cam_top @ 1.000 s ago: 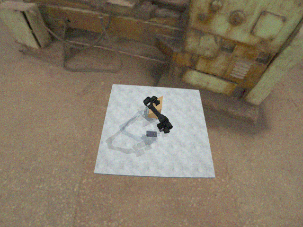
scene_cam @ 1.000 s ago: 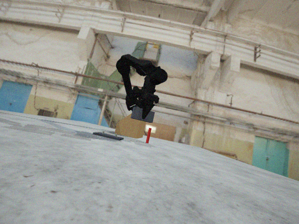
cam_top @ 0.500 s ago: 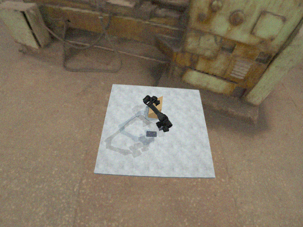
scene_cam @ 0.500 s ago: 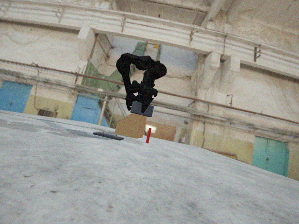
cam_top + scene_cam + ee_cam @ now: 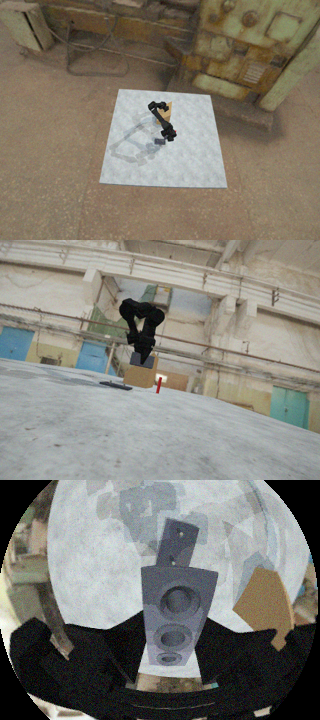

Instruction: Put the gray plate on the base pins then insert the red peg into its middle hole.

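My gripper tip is 10 cm above the dark flat base, 8 cm to the left of it and 1 cm past it. From my gripper tip the other things lie so: plate (3 cm above); then red peg (10 cm to the left, 10 cm behind, 7 cm below).
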